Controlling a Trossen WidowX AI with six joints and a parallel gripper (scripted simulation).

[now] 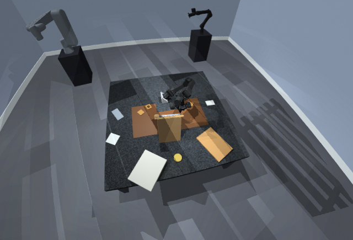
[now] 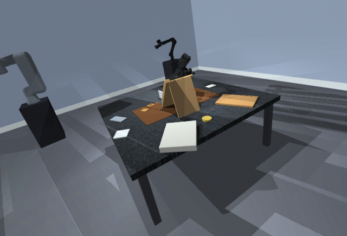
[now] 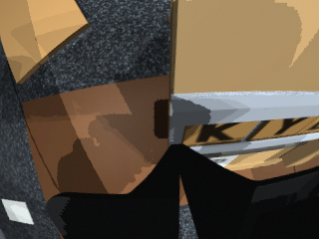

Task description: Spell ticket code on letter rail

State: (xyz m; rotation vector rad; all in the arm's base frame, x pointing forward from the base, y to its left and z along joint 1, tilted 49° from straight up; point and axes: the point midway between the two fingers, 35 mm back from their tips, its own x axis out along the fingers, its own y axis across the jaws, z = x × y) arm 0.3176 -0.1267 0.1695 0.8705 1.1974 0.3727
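My gripper tip is now 6 cm past the white ticket, 4 cm to the left of it and 10 cm above it. From my gripper tip the other things lie so: white box (36 cm ahead, 41 cm to the right, 15 cm below); brown mat (15 cm behind, 6 cm to the right, 17 cm below); flat tan slab (33 cm ahead, 24 cm to the left, 17 cm below).
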